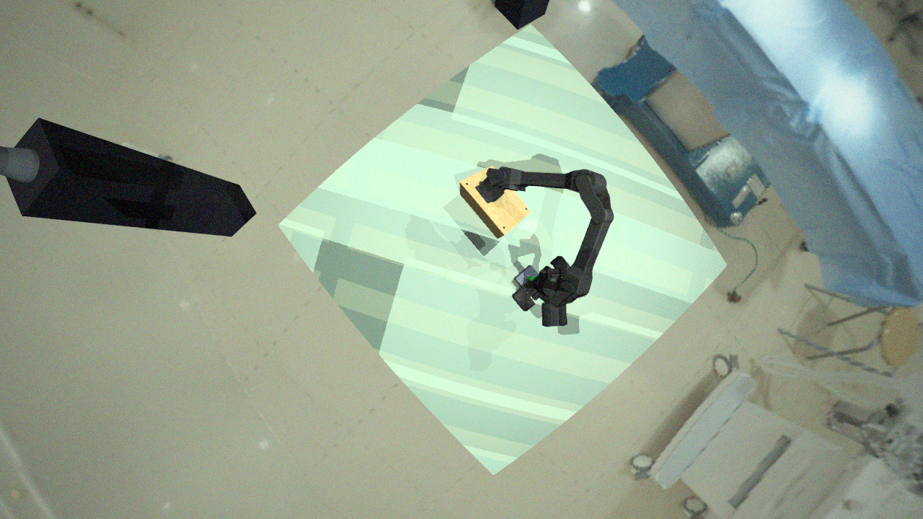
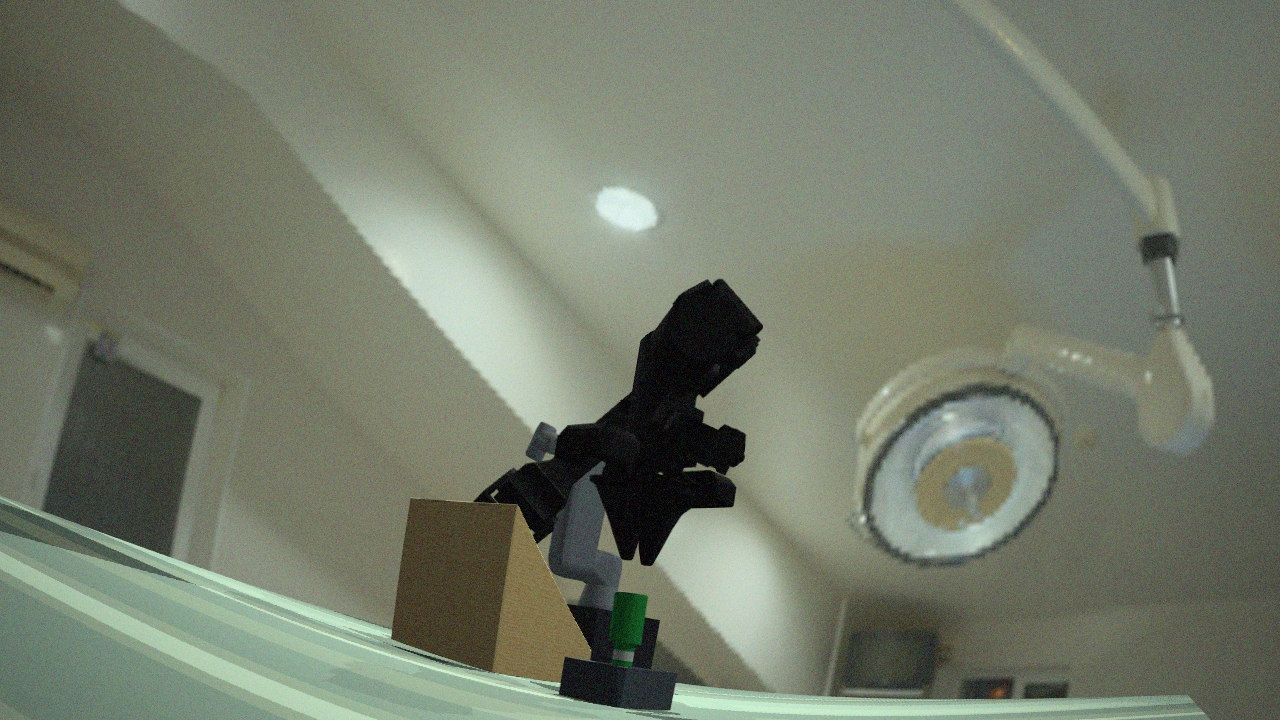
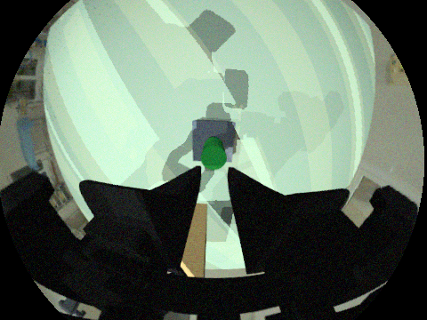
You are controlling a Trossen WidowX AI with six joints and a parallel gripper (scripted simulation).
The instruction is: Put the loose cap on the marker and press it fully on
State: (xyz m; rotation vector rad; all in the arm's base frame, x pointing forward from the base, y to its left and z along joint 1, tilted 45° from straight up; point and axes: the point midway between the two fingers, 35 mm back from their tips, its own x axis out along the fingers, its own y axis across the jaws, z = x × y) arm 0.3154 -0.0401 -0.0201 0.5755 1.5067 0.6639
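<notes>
My gripper tip is 50 mm above the green marker cap. Also, from my gripper tip: dark holder block: 120 mm below.
</notes>
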